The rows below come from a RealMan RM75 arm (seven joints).
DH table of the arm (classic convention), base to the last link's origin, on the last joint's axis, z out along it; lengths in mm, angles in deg. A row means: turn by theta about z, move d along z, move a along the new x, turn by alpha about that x. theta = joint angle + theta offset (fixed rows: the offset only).
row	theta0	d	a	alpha
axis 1	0	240.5	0	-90
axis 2	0	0	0	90
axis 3	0	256	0	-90
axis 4	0	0	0	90
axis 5	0	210	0	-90
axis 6	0	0	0	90
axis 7	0	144	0	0
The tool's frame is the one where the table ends.
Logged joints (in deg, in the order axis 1, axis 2, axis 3, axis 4, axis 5, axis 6, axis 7), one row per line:
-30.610 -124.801 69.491 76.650 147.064 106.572 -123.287
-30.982 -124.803 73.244 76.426 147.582 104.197 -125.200
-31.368 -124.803 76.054 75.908 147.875 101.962 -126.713
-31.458 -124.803 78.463 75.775 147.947 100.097 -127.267
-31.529 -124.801 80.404 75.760 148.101 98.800 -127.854
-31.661 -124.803 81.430 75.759 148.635 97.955 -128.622
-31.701 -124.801 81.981 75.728 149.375 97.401 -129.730
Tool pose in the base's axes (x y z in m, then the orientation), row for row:
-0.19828 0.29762 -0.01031 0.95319 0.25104 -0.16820 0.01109
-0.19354 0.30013 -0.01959 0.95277 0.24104 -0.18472 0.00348
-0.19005 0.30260 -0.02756 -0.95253 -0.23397 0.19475 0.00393
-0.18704 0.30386 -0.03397 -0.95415 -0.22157 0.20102 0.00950
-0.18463 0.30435 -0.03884 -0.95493 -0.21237 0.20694 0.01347
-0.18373 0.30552 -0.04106 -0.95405 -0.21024 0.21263 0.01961
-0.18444 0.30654 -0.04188 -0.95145 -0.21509 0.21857 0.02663
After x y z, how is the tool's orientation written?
As a quaternion, x y z w.
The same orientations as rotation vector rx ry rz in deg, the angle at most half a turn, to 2 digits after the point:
170.37 44.87 -30.06
171.12 43.29 -33.18
-171.03 -42.01 34.97
-170.72 -39.64 35.97
-170.43 -37.90 36.93
-169.62 -37.38 37.80
-168.42 -38.07 38.69

